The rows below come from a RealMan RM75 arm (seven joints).
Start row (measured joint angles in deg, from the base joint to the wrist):
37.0 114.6 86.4 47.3 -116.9 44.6 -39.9
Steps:
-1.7 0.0 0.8 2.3 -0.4 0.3 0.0
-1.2 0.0 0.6 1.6 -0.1 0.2 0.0
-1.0 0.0 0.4 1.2 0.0 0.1 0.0
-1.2 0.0 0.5 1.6 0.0 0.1 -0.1
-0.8 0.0 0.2 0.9 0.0 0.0 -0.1
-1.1 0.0 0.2 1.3 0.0 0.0 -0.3
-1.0 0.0 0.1 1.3 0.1 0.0 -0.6
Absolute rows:
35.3 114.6 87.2 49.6 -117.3 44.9 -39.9
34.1 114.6 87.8 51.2 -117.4 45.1 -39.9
33.1 114.6 88.2 52.4 -117.4 45.2 -39.9
31.9 114.6 88.7 54.0 -117.4 45.3 -40.0
31.1 114.6 88.9 54.9 -117.4 45.3 -40.1
30.0 114.6 89.1 56.2 -117.4 45.3 -40.4
29.0 114.6 89.2 57.5 -117.3 45.3 -41.0

